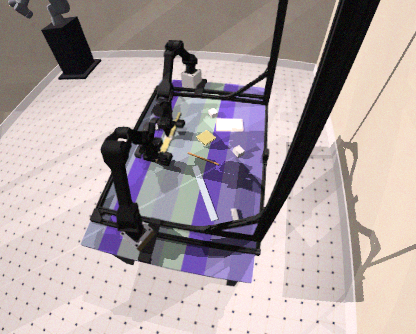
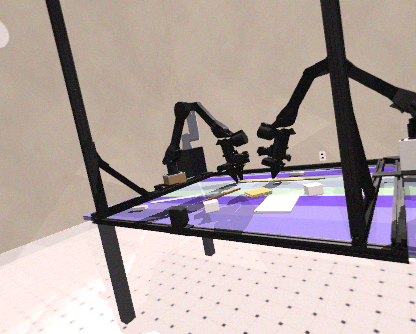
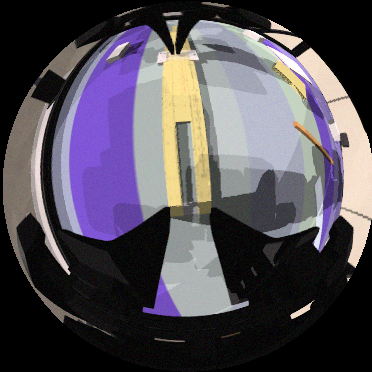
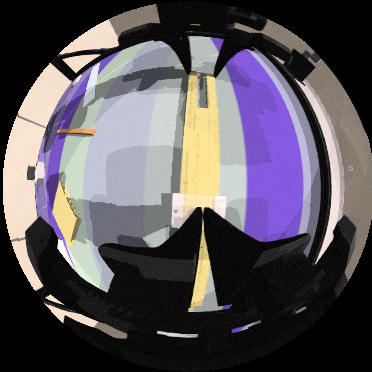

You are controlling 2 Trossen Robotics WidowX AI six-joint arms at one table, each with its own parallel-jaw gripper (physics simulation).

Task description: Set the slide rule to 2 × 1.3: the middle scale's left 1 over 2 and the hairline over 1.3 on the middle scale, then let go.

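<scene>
The yellow slide rule (image 1: 166, 143) (image 2: 300, 179) (image 3: 182, 95) (image 4: 200, 155) lies flat on the striped table. Its middle scale is shifted, leaving an open slot near the end at the left gripper. The pale cursor (image 3: 194, 56) (image 4: 177, 206) sits farther along; its middle is partly hidden. The markings and hairline are not readable. My left gripper (image 2: 239, 181) (image 3: 189, 212) (image 4: 201, 74) is shut on the slide rule's slotted end, one finger on each side. My right gripper (image 2: 274, 176) (image 3: 174, 53) (image 4: 201, 211) is shut and empty, its tips together over the rule at the cursor.
A yellow pad (image 1: 206, 137) (image 2: 258, 192), an orange stick (image 1: 203, 158) (image 2: 223, 194) and a white sheet (image 1: 229, 125) (image 2: 277, 204) lie beside the rule. White blocks (image 1: 238, 150) (image 2: 313, 189) and a long pale strip (image 1: 206, 194) lie about. A black frame surrounds the table.
</scene>
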